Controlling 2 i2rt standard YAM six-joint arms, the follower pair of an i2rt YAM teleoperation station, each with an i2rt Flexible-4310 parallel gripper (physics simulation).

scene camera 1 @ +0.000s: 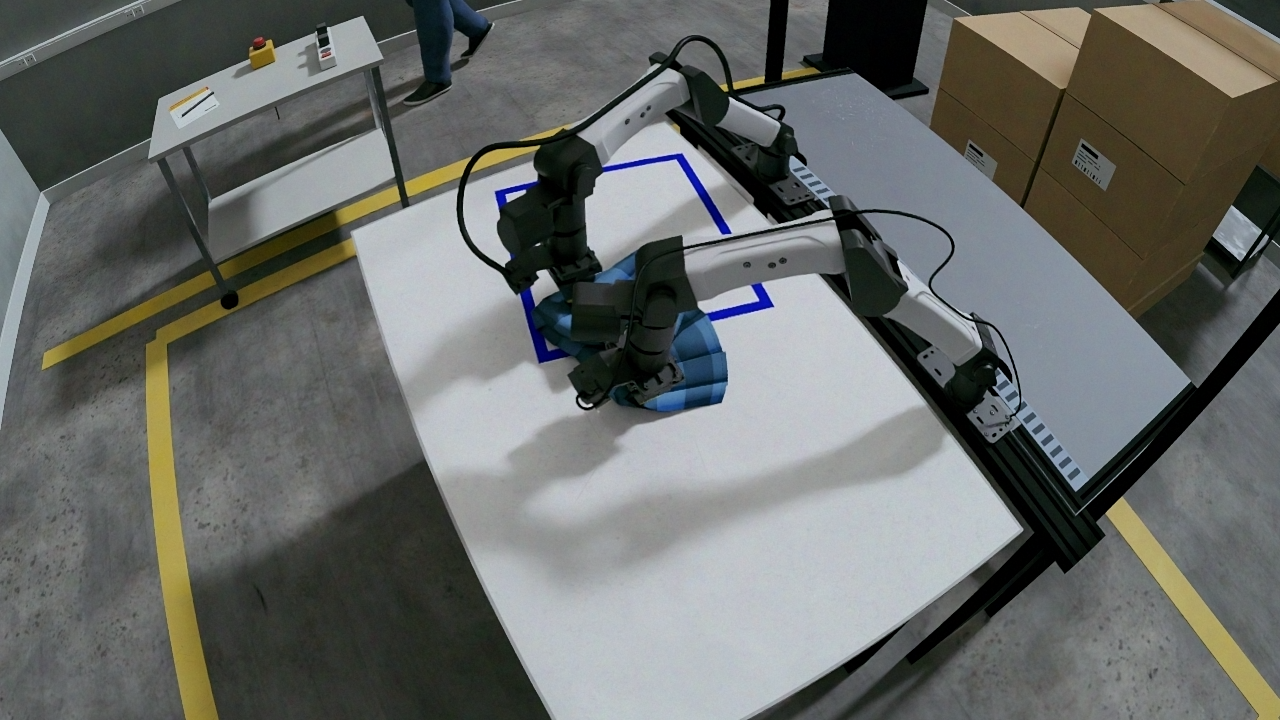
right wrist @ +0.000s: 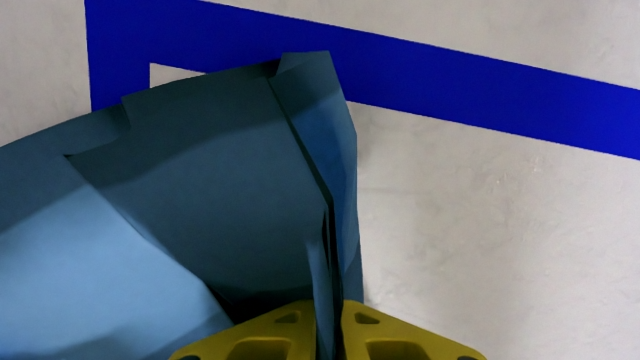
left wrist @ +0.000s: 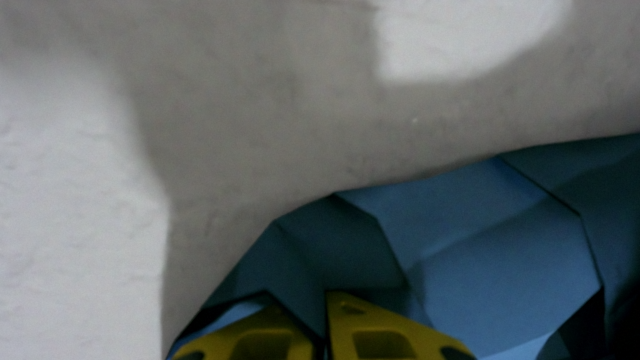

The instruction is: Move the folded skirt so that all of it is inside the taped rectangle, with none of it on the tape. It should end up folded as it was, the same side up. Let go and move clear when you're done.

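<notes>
The blue checked skirt (scene camera 1: pixel 702 362) (left wrist: pixel 475 260) (right wrist: pixel 215 210) lies across the lower side of the blue taped rectangle (scene camera 1: pixel 716 214) (right wrist: pixel 475 87). Part is inside; the rest sticks out below and to the right in the scene view. In the right wrist view its edge covers tape near a corner. My left gripper (scene camera 1: pixel 656 383) (left wrist: pixel 321 306) is shut on the skirt's lower edge, outside the rectangle, with cloth bunched at the fingertips. My right gripper (scene camera 1: pixel 574 268) (right wrist: pixel 325 315) is shut on an upright fold near the skirt's upper left end. The arms hide the skirt's middle and the fingertips in the scene view.
The white table (scene camera 1: pixel 716 555) bears the rectangle. The left arm (scene camera 1: pixel 760 259) crosses over the rectangle's lower right part, and the right arm (scene camera 1: pixel 640 111) passes over its upper side. The black rail (scene camera 1: pixel 895 353) runs along the table's right edge.
</notes>
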